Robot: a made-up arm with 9 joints. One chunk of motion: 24 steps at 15 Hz.
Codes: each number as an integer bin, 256 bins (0 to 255) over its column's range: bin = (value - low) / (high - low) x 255, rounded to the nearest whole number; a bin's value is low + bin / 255 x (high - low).
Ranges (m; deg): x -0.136..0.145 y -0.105..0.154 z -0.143..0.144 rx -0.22..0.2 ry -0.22..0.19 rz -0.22..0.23
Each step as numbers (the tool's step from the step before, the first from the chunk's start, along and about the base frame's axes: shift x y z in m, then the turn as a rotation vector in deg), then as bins.
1 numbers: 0.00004 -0.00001 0.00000 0.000 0.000 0.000
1 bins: 123 103 127 134 137 125
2 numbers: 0.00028 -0.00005 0.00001 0.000 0.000 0.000
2 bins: 124 103 127 134 137 125
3 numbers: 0.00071 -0.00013 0.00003 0.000 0.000 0.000
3 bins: 124 103 127 134 137 125
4 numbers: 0.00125 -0.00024 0.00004 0.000 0.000 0.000
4 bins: 125 103 127 134 137 125
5 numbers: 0.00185 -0.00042 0.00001 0.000 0.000 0.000
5 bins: 125 103 127 134 137 125
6 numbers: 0.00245 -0.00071 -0.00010 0.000 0.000 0.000
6 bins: 126 103 127 134 137 125
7 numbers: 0.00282 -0.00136 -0.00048 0.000 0.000 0.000
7 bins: 126 102 127 134 137 125
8 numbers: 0.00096 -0.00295 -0.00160 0.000 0.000 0.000
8 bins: 124 100 126 134 137 125
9 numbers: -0.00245 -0.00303 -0.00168 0.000 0.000 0.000
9 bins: 121 100 126 134 137 125
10 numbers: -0.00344 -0.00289 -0.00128 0.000 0.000 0.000
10 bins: 120 101 126 134 137 125
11 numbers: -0.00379 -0.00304 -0.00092 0.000 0.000 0.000
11 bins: 120 100 126 134 137 125
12 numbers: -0.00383 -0.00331 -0.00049 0.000 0.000 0.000
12 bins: 120 100 127 134 137 125
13 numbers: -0.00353 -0.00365 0.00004 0.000 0.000 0.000
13 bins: 120 100 127 134 137 125
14 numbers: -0.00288 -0.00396 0.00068 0.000 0.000 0.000
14 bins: 121 99 128 134 137 125
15 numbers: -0.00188 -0.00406 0.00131 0.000 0.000 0.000
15 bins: 122 99 128 134 137 125
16 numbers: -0.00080 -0.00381 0.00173 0.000 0.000 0.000
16 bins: 123 100 129 134 137 125
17 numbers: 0.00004 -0.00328 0.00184 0.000 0.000 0.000
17 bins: 123 100 129 134 137 125
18 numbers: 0.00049 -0.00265 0.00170 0.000 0.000 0.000
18 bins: 124 101 129 134 137 125
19 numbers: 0.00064 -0.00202 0.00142 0.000 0.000 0.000
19 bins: 124 101 128 134 137 125
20 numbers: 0.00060 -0.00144 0.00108 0.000 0.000 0.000
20 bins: 124 102 128 134 137 125
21 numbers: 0.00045 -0.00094 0.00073 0.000 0.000 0.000
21 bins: 124 102 128 134 137 125
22 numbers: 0.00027 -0.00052 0.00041 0.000 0.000 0.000
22 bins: 124 103 127 134 137 125
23 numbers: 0.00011 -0.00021 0.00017 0.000 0.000 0.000
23 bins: 124 103 127 134 137 125
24 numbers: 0.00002 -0.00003 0.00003 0.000 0.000 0.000
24 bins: 123 103 127 134 137 125
